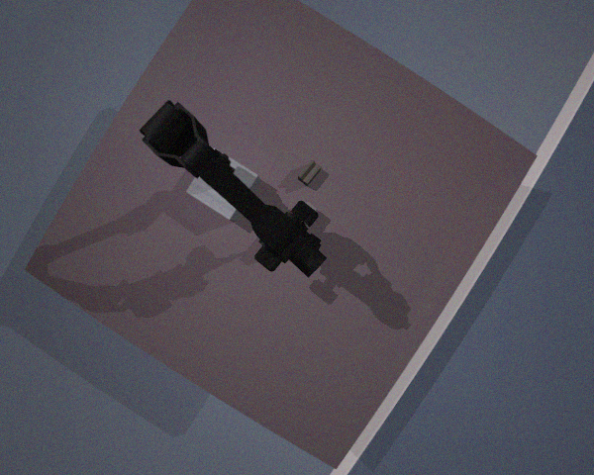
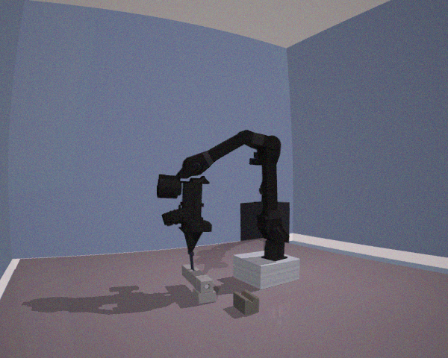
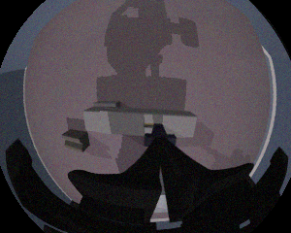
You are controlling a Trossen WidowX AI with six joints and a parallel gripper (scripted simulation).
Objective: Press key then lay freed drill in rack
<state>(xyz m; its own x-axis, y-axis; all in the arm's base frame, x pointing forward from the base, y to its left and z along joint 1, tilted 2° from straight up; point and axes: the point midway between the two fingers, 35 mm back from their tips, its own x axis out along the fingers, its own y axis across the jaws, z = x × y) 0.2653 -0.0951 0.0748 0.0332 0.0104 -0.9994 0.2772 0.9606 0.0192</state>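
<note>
The dark key is 30 mm below my gripper tip. Round my gripper tip: slotted rack (210 mm to the left, 110 mm below, 20 mm behind).
</note>
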